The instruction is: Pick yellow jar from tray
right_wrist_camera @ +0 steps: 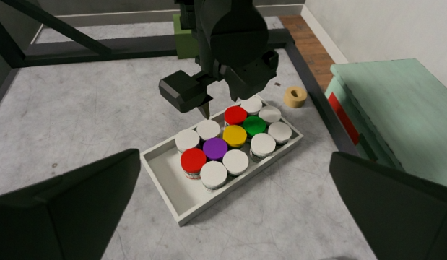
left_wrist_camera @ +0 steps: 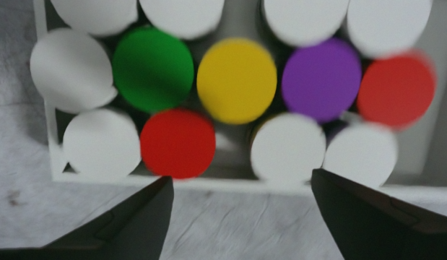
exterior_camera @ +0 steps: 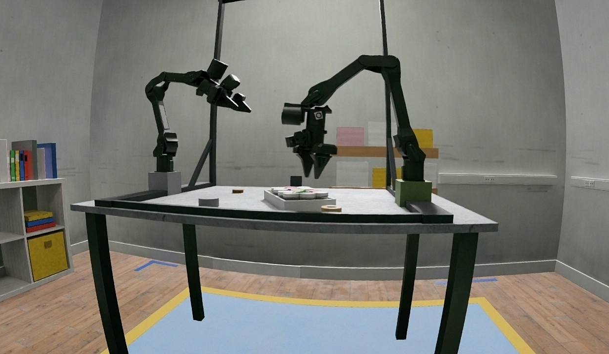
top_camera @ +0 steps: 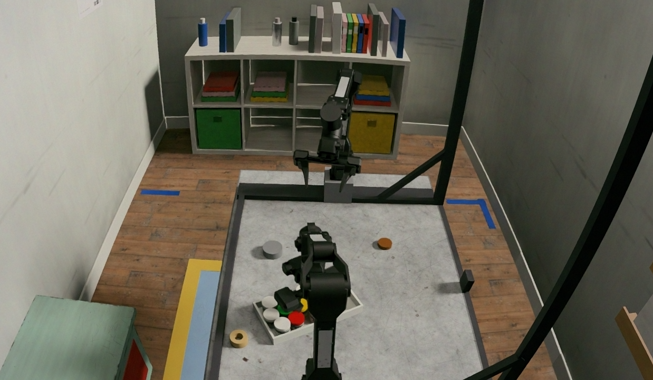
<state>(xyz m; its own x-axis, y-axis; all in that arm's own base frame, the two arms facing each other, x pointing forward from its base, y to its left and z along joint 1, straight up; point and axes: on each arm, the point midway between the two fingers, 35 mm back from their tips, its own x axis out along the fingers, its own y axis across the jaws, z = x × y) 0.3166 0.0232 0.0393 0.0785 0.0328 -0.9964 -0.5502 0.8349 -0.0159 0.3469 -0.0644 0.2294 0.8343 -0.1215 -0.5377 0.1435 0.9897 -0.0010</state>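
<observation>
Right now my left hand is 3 cm short of the yellow jar, 3 cm to the left of it and 9 cm above it. Also, from my left hand: green jar (7 cm ahead, 1 cm to the right, 9 cm below); then purple jar (1 cm behind, 6 cm to the right, 9 cm below); then red jar (3 cm ahead, 1 cm to the left, 9 cm below).
</observation>
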